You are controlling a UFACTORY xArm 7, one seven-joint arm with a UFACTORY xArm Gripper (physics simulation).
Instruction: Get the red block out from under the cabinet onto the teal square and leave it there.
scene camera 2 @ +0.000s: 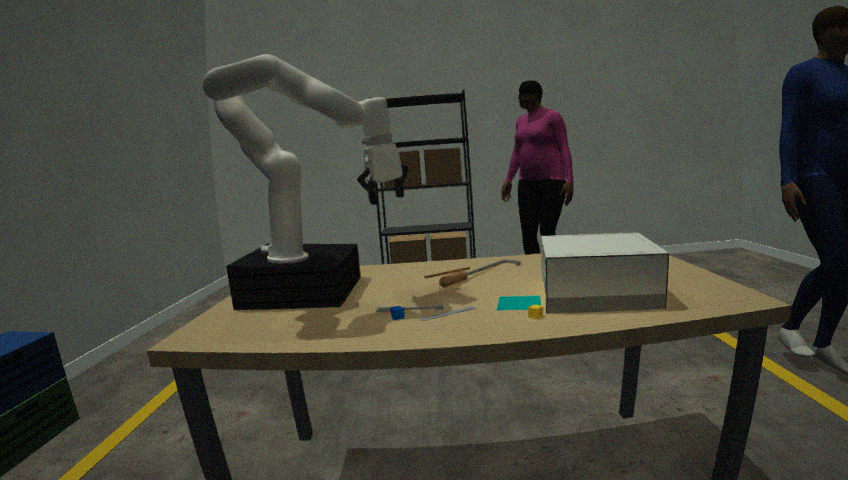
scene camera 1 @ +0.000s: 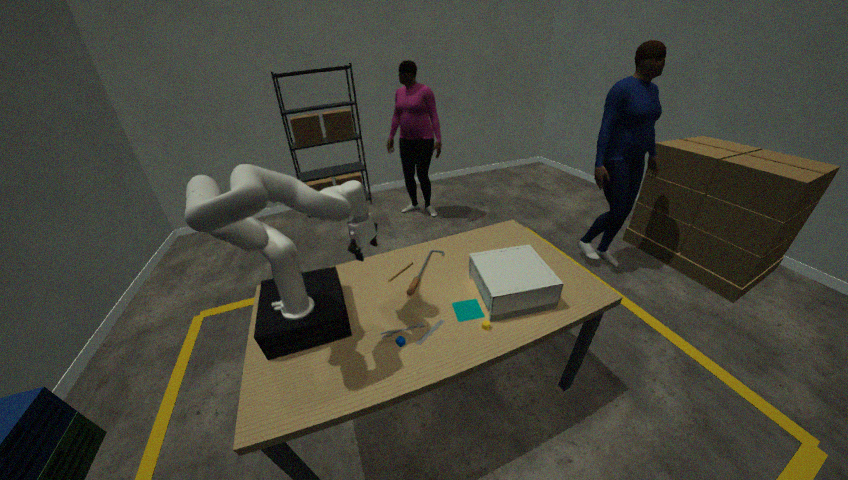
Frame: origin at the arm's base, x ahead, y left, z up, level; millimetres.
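Seen in the pictures: gripper, fingertip midpoint: [scene camera 2: 387, 200] [scene camera 1: 367, 252]; arm's base, link origin: [scene camera 2: 288, 258] [scene camera 1: 298, 308].
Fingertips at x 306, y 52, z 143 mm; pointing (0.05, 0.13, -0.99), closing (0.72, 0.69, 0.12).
Observation:
Pixels of each thing's middle, then the offset from my fingertips to it. "spot": a spot on its surface instead.
- white box-shaped cabinet, body centre: [scene camera 2: 598, 268] [scene camera 1: 511, 280] dx +561, dy -157, dz -198 mm
- teal square, surface spot: [scene camera 2: 518, 303] [scene camera 1: 467, 311] spot: dx +340, dy -189, dz -266 mm
- hooked tool with an orange-brown handle, surface spot: [scene camera 2: 454, 278] [scene camera 1: 415, 287] spot: dx +177, dy +8, dz -242 mm
- yellow block, body centre: [scene camera 2: 535, 311] [scene camera 1: 485, 325] dx +366, dy -295, dz -254 mm
- blue block, body centre: [scene camera 2: 397, 312] [scene camera 1: 400, 341] dx +40, dy -247, dz -254 mm
- thin brown stick, body centre: [scene camera 2: 447, 272] [scene camera 1: 401, 271] dx +152, dy +171, dz -262 mm
The white box-shaped cabinet [scene camera 1: 514, 270] [scene camera 2: 605, 273] stands on the right part of the table. The teal square [scene camera 1: 467, 310] [scene camera 2: 518, 303] lies flat on the table, just left of the cabinet. The red block does not show in either view; the space under the cabinet is hidden. A hooked tool with an orange-brown handle [scene camera 1: 412, 286] [scene camera 2: 454, 278] lies behind and left of the square, its metal hook end toward the back. My gripper [scene camera 1: 366, 249] [scene camera 2: 386, 198] is open and empty, pointing down, high above the back of the table, left of the hooked tool.
A yellow block [scene camera 1: 486, 325] [scene camera 2: 535, 311] sits near the square's front right corner. A blue block [scene camera 1: 400, 341] [scene camera 2: 397, 312] lies at front left, beside thin grey sticks [scene camera 1: 430, 331] [scene camera 2: 447, 313]. A thin brown stick [scene camera 1: 401, 271] [scene camera 2: 446, 272] lies beside the hooked tool. Two people stand beyond the table.

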